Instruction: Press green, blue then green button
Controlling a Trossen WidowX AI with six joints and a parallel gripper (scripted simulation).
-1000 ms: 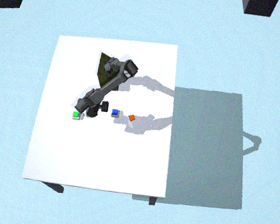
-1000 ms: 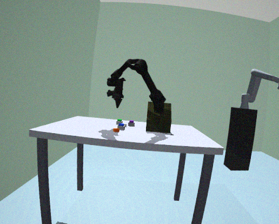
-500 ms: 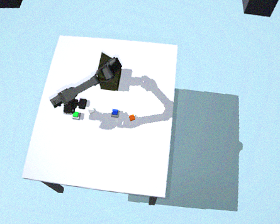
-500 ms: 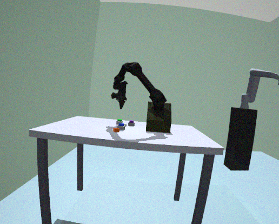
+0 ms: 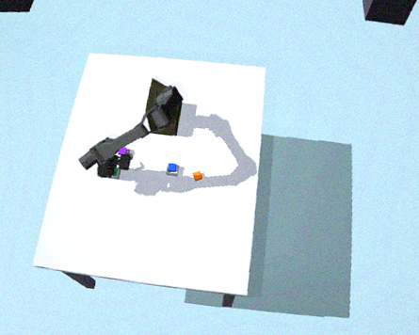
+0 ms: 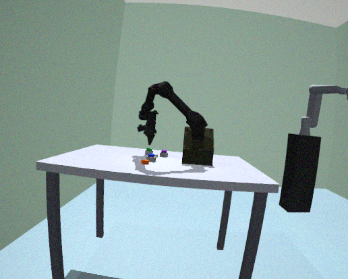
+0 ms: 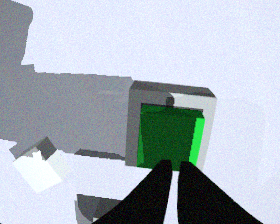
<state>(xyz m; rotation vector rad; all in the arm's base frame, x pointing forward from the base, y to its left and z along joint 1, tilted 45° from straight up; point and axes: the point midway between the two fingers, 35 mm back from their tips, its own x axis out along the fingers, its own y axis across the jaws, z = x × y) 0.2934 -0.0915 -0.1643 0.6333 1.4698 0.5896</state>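
My gripper tip is 3 cm above the green button. The rest, counted from my gripper tip: purple button (10 cm behind, 3 cm to the left, 3 cm below); white block (4 cm behind, 9 cm to the left, 5 cm below); blue button (4 cm behind, 26 cm to the left, 3 cm below).
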